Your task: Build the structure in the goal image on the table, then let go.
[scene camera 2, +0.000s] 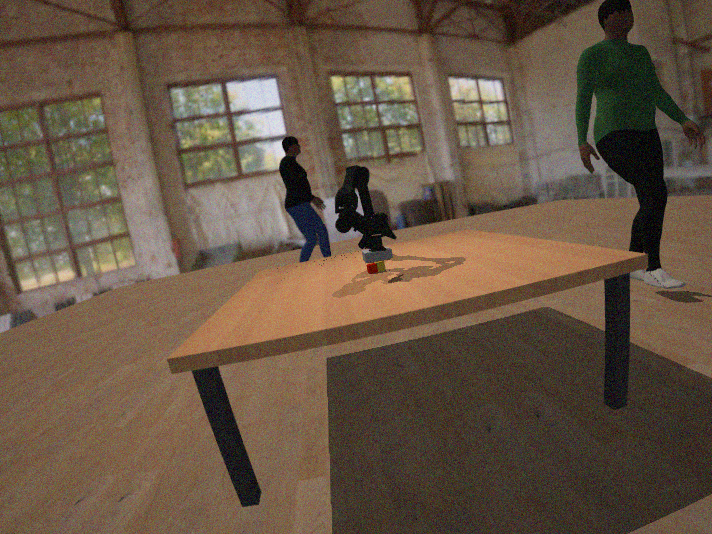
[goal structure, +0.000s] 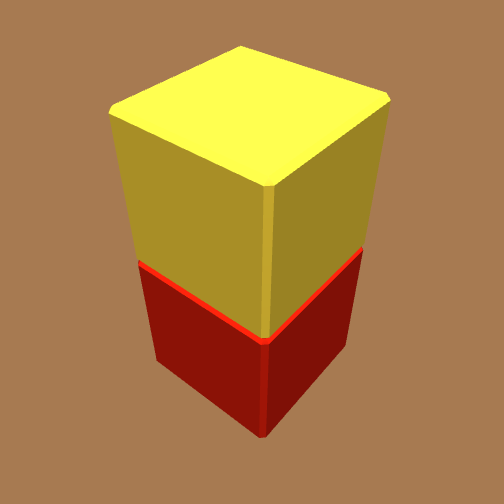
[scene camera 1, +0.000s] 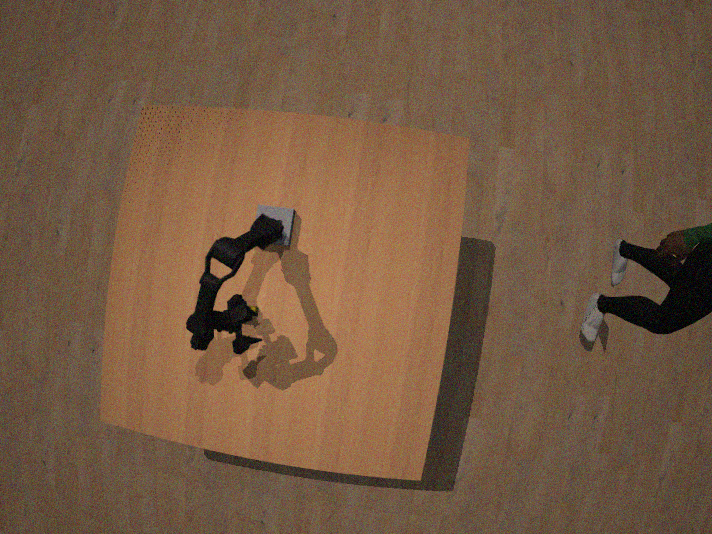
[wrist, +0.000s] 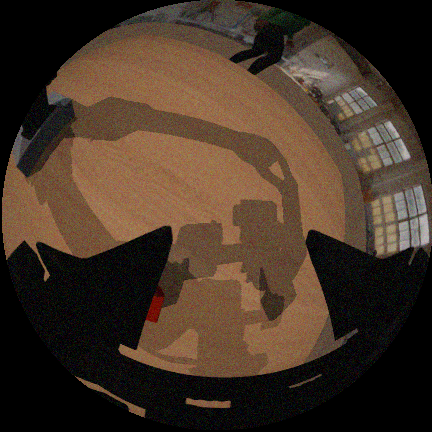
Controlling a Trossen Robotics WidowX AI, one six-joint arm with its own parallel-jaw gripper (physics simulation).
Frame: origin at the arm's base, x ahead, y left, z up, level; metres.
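Seen in the pictures: gripper, between the fingertips: [scene camera 2: 390, 244] [scene camera 1: 259, 327] [wrist: 243, 235]; arm's base, origin of its link: [scene camera 2: 377, 250] [scene camera 1: 272, 230].
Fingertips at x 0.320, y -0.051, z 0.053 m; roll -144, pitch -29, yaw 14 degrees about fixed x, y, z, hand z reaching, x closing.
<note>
Pixels of each thing's top centre, then the offset from my fingertips to it. Level surfaces: height alone.
- red block, centre of its top: [wrist: 143, 304] [scene camera 2: 371, 264] dx -0.039, dy -0.076, dz -0.063 m
- table, height of its surface: dz -0.096 m
- yellow block, centre of its top: [scene camera 1: 251, 311] [scene camera 2: 379, 262] dx -0.048, dy -0.042, dz -0.063 m
A red block [scene camera 2: 372, 268] [wrist: 155, 306] sits on the table [scene camera 1: 379, 229] [scene camera 2: 276, 310] [wrist: 165, 70]. In the wrist view it is partly covered by the left finger; in scene view 1 it does not show, with the arm over that area. A yellow block [scene camera 1: 253, 309] [scene camera 2: 381, 266] is beside the red one, on its right in scene view 2. In scene view 1 a small part of it shows at the edge of the upper finger. My gripper [scene camera 1: 257, 327] [wrist: 243, 235] is open and empty, above the table. Its height over the blocks is hard to tell.
The arm's grey base [scene camera 1: 270, 210] [scene camera 2: 376, 257] [wrist: 47, 140] stands behind the blocks. The arm's shadows lie across the table. A person in green [scene camera 2: 618, 91] [wrist: 267, 45] is beyond the table's right side, and a person in black [scene camera 2: 296, 183] is behind it.
</note>
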